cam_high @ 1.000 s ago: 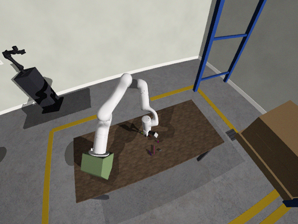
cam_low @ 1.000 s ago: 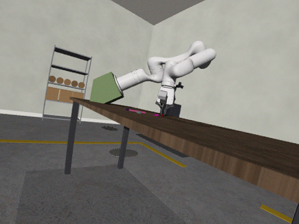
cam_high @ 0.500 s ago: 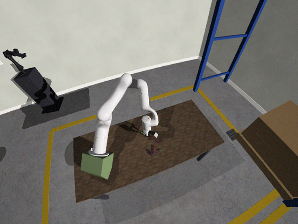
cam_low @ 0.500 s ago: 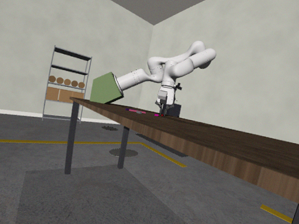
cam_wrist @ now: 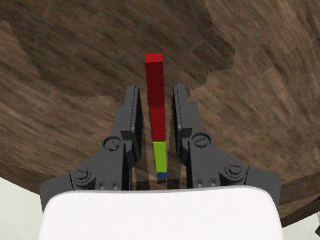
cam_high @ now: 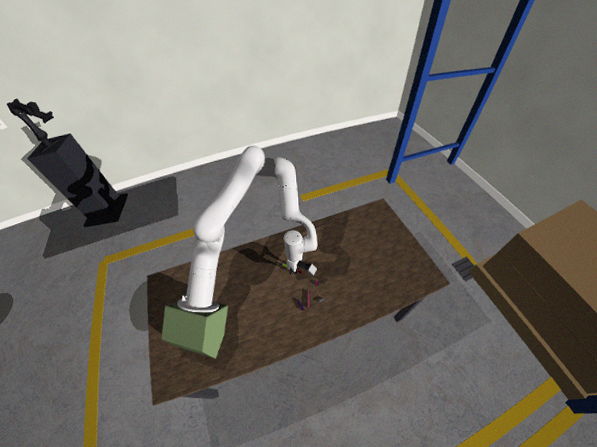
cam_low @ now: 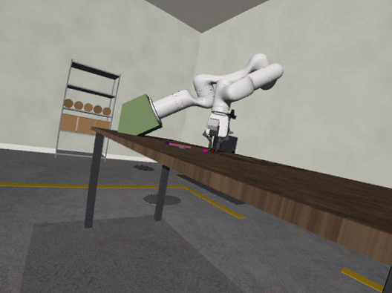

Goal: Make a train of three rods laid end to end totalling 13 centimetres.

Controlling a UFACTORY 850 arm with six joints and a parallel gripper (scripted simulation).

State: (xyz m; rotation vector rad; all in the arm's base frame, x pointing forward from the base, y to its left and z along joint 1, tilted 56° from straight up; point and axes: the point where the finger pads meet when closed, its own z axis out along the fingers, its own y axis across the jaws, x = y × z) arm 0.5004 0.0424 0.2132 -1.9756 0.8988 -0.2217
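Right now the red rod is 2 cm below my hand. The rest, counted from my hand: blue rod: 8 cm behind, 5 cm to the left, 2 cm below; lime rod: 5 cm behind, 4 cm to the left, 2 cm below; magenta rod: 10 cm ahead, 10 cm to the right, 2 cm below.
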